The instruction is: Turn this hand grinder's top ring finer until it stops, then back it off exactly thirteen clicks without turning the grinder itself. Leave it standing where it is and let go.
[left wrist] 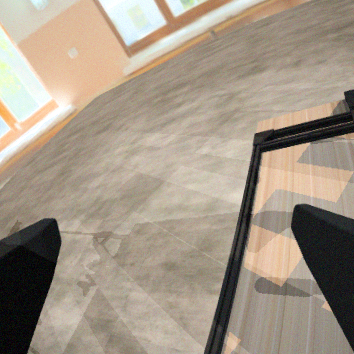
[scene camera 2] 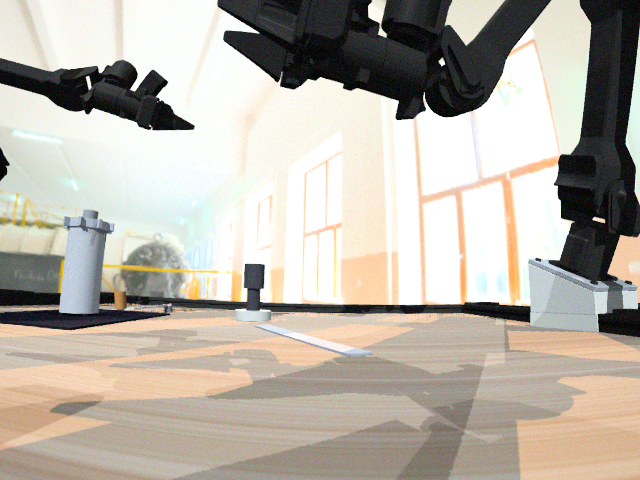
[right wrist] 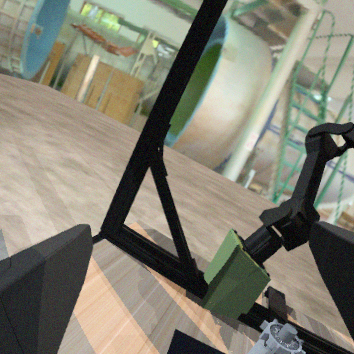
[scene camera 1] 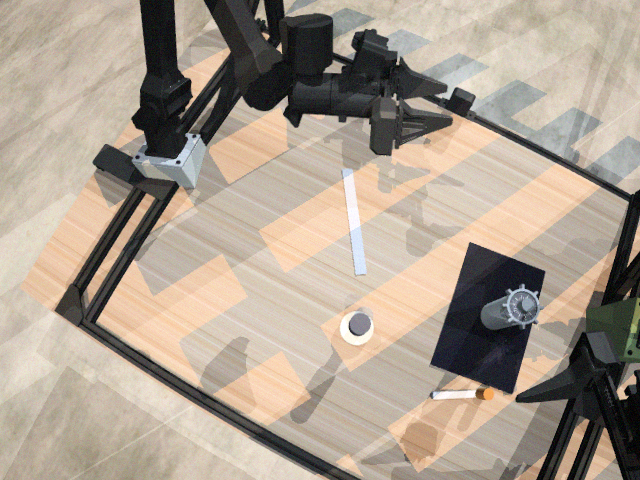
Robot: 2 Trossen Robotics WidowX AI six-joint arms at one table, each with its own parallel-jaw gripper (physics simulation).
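Frame: origin at the left arm's base, x up, y ahead, z left, level; metres.
Where they show: left gripper, between the fingertips: (left wrist: 177,224) (scene camera 2: 193,127) (scene camera 1: 526,443); right gripper, between the fingertips: (scene camera 2: 221,19) (right wrist: 202,235) (scene camera 1: 449,104); left arm's base, origin of its link: (right wrist: 250,252); right arm's base, origin of its link: (scene camera 2: 582,271) (scene camera 1: 166,146).
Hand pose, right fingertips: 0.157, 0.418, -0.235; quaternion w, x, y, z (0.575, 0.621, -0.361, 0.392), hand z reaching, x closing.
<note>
Each offset is from my right fingertips to the top centre of the thing, as dx, dy, dz. "pt": to the spot under its first point.
The grey hand grinder @(-0.143, -0.176, +0.223) (scene camera 1: 496,316) (scene camera 2: 82,273) stands upright on the dark mat @(-0.288, -0.174, +0.222) (scene camera 1: 462,299) (scene camera 2: 31,318) (right wrist: 192,346). Its toothed top ring @(pt -0.143, -0.169, +0.226) (scene camera 1: 523,306) (scene camera 2: 88,223) has a small knob at its centre; the grinder's top @(pt -0.156, -0.171, +0.214) (right wrist: 281,336) also shows at the bottom of the right wrist view. My right gripper (scene camera 1: 448,104) (scene camera 2: 222,19) (right wrist: 202,235) is open and empty, high up and well apart from the grinder. My left gripper (left wrist: 177,224) (scene camera 2: 192,127) is open and empty, raised above the table, apart from the grinder; in scene camera 1 it is partly cut off at the right edge.
A white round base with a dark knobbed piece @(-0.201, +0.069, +0.277) (scene camera 1: 360,324) (scene camera 2: 253,299) stands mid-table. A pale flat strip @(-0.289, +0.100, +0.078) (scene camera 1: 354,227) (scene camera 2: 315,339) lies behind it in scene camera 1. A white stick with an orange end @(-0.256, -0.127, +0.367) (scene camera 1: 457,394) lies beside the mat. Black rails (scene camera 1: 206,403) edge the table.
</note>
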